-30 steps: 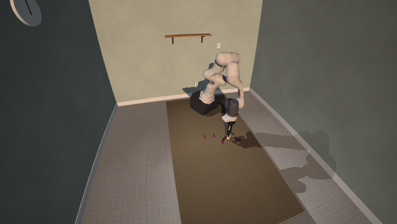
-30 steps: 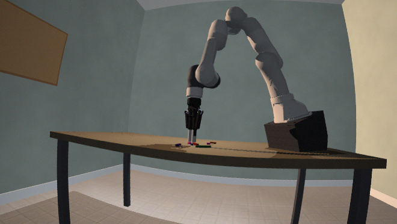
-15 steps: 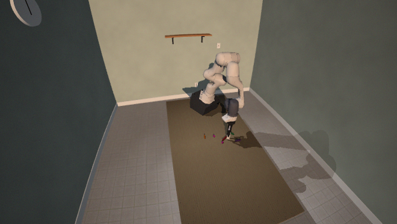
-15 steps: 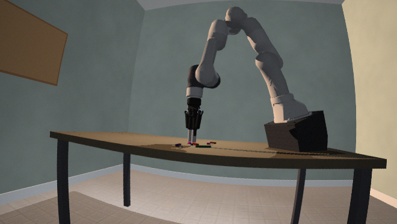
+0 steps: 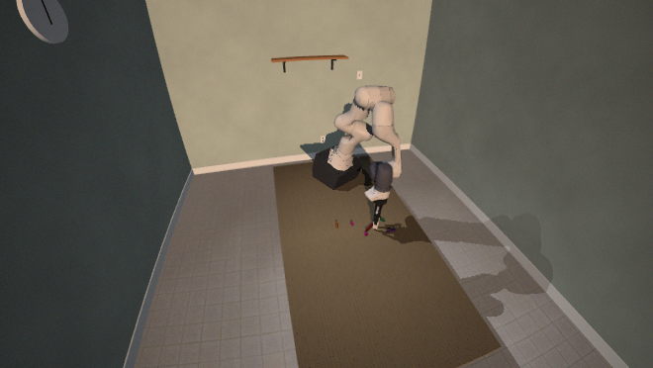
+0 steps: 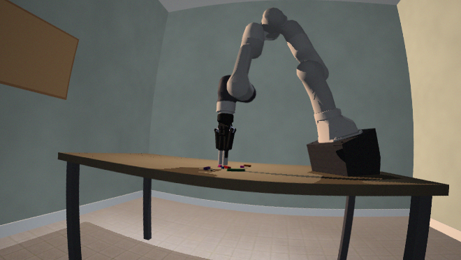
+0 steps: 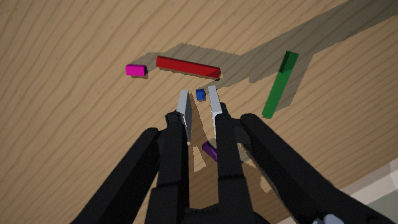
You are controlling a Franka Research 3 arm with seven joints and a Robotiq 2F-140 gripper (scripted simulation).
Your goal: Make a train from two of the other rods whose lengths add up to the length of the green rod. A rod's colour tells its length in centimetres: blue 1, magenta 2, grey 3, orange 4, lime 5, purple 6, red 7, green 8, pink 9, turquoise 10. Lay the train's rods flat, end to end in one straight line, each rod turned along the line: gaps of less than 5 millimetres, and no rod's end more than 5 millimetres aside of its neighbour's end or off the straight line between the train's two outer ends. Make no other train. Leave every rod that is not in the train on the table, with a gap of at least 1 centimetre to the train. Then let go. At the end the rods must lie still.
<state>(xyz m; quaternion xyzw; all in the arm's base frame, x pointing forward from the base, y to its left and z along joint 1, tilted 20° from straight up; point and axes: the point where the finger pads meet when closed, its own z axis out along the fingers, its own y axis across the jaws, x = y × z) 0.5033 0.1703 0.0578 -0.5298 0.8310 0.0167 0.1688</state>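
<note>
My hand is 50 mm above the blue rod. Round my hand: purple rod (30 mm ahead, 90 mm to the left, 50 mm below); red rod (10 mm behind, 30 mm to the right, 50 mm below); green rod (80 mm behind, 40 mm to the left, 50 mm below).
</note>
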